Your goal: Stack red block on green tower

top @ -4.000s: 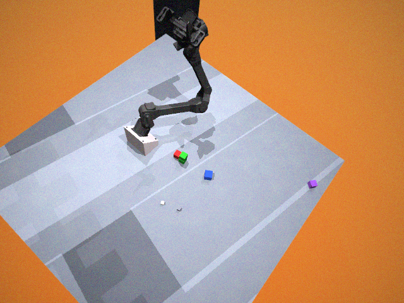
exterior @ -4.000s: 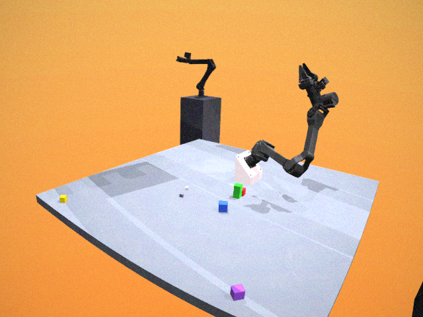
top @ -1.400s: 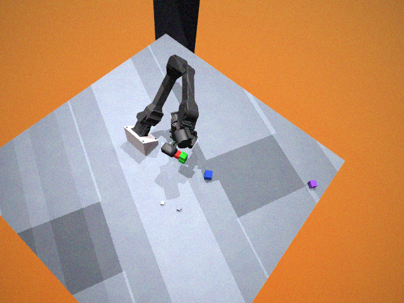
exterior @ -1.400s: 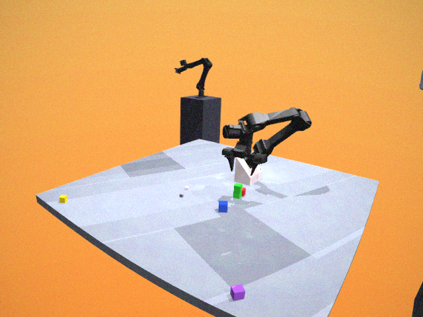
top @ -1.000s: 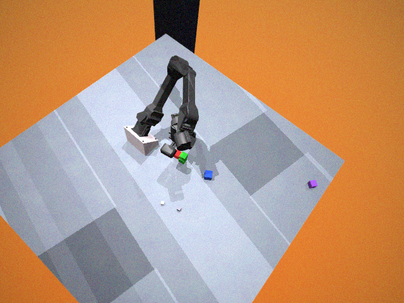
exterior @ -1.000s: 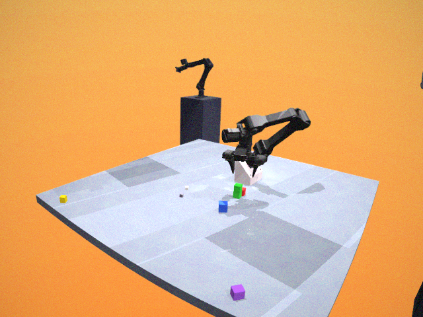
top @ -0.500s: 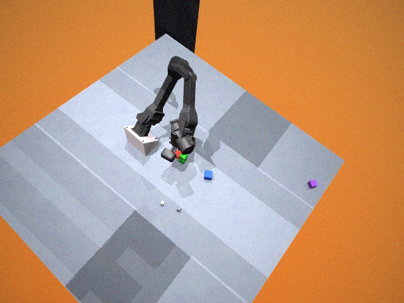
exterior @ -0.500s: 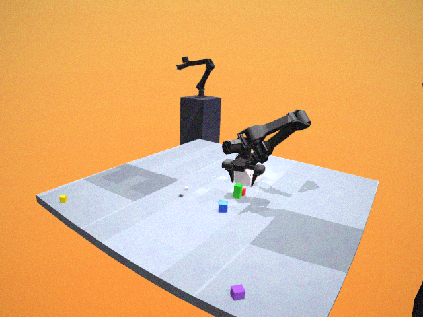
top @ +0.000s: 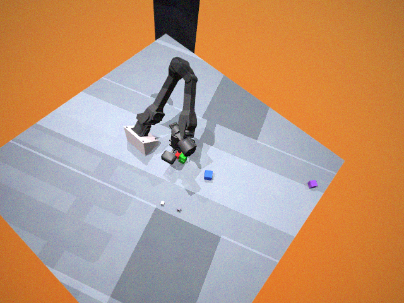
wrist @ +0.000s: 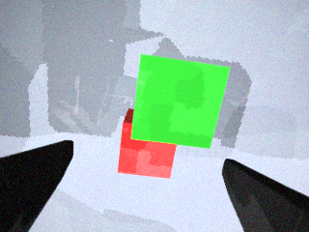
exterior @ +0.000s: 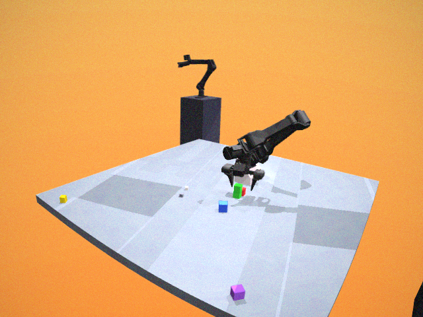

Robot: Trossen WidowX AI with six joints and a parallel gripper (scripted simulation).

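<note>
Now: the red block 10 mm below my gripper tip. The rest, counted from my gripper tip: dark cube (200 mm ahead, 180 mm to the right, 20 mm below); then white cube (130 mm ahead, 210 mm to the right, 20 mm below); then blue cube (180 mm ahead, 30 mm to the left, 10 mm below).
</note>
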